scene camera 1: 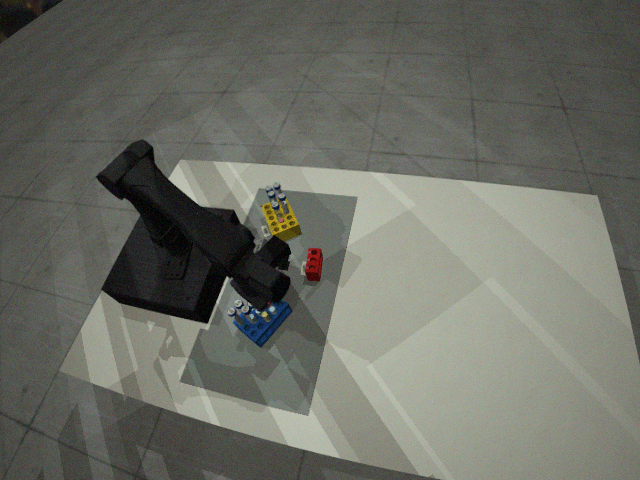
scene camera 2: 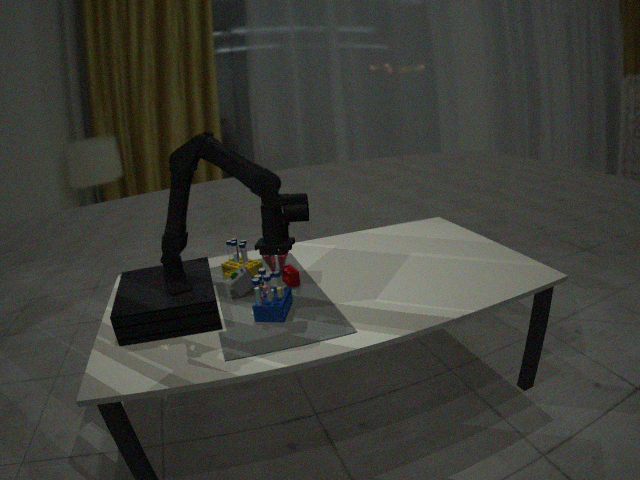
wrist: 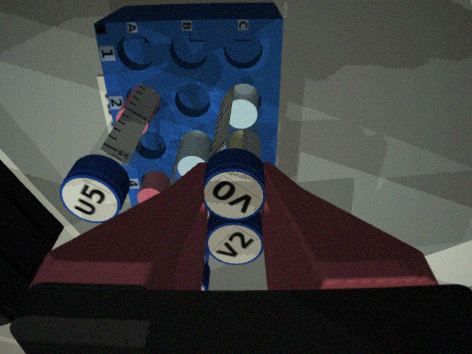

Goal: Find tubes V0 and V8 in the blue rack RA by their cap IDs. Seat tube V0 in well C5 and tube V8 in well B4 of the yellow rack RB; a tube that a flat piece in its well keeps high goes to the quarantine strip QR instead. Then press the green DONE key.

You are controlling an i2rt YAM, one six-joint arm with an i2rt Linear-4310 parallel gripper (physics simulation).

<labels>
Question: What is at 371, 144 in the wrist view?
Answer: A grey mat.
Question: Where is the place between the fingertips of the gripper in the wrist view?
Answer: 234, 177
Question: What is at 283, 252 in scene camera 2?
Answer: The gripper.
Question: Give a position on a grey mat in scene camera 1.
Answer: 282, 374
</labels>
